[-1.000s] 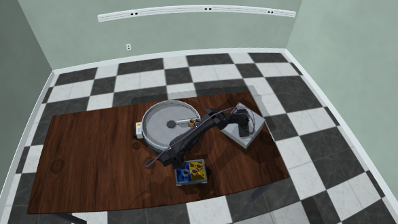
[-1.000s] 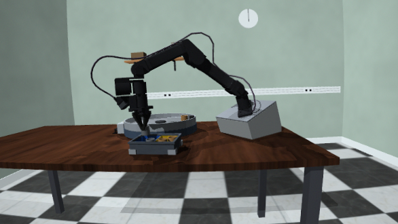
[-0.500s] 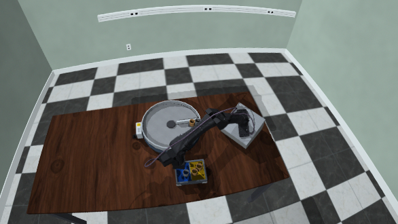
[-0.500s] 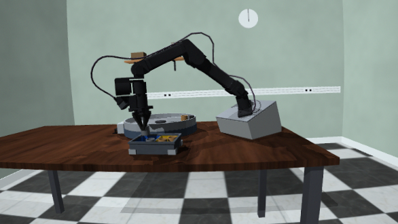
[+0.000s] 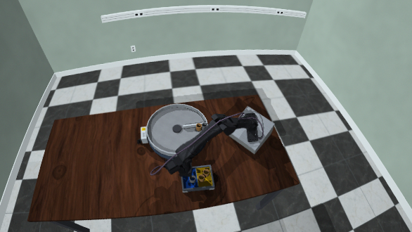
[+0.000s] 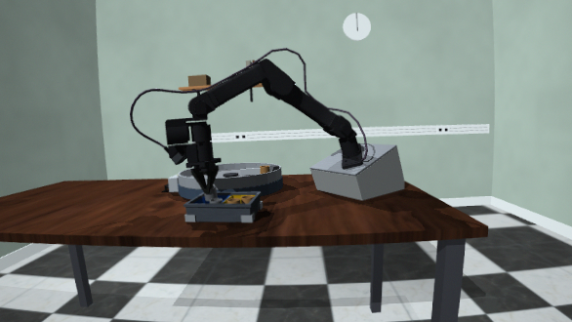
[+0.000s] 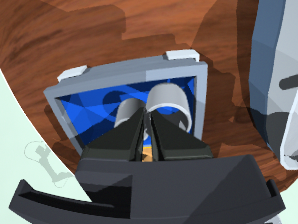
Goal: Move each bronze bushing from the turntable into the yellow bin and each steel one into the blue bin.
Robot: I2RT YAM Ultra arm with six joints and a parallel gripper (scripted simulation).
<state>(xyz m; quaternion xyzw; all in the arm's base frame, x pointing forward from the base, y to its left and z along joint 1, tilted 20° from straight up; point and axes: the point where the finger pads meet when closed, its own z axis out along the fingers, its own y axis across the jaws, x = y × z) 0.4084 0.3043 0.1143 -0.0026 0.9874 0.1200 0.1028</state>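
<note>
Now: hand 2 cm past the blue bin, 2 cm to the right of it and 5 cm above it. From my hand the other things lie so: grey turntable (9 cm ahead, 34 cm to the right, 1 cm below); then yellow bin (11 cm behind, 5 cm below); then bin tray (6 cm behind, 1 cm to the left, 4 cm below).
</note>
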